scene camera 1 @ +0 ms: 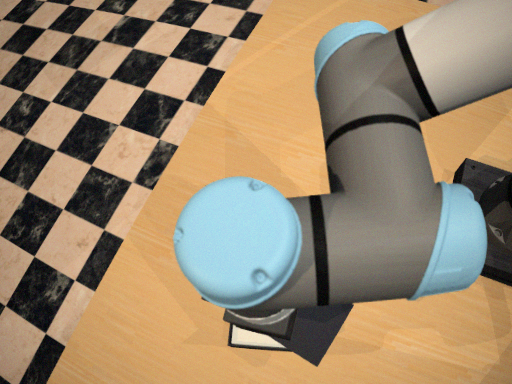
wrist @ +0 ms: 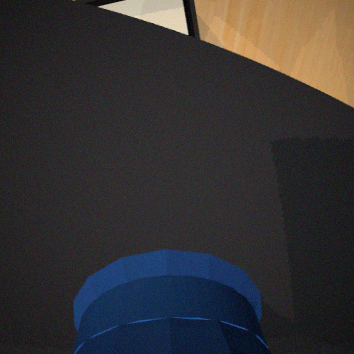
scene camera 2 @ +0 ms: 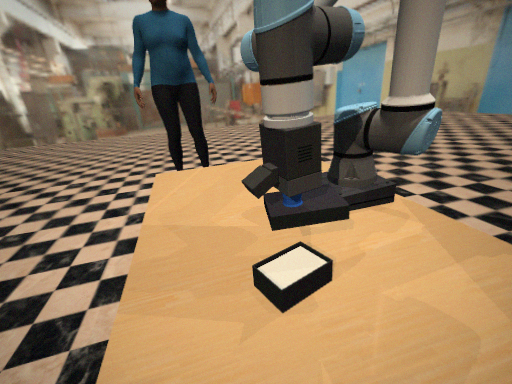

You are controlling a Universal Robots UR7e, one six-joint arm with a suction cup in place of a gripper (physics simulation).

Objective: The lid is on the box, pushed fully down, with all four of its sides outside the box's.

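Observation:
The black lid hangs level in the air on my suction cup, which touches its top. The cup is hidden in scene camera 1. The open black box with a cream inside stands upright on the table. In scene camera 1 the lid overlaps part of the box in view and is turned at an angle to it. In scene camera 2 the lid is higher than the box, with a gap between them. In the wrist view part of the box shows beyond the lid's edge.
The wooden table carries the box and the arm's dark base plate. A checkered floor lies past the table edge. A person in a blue top stands behind the table.

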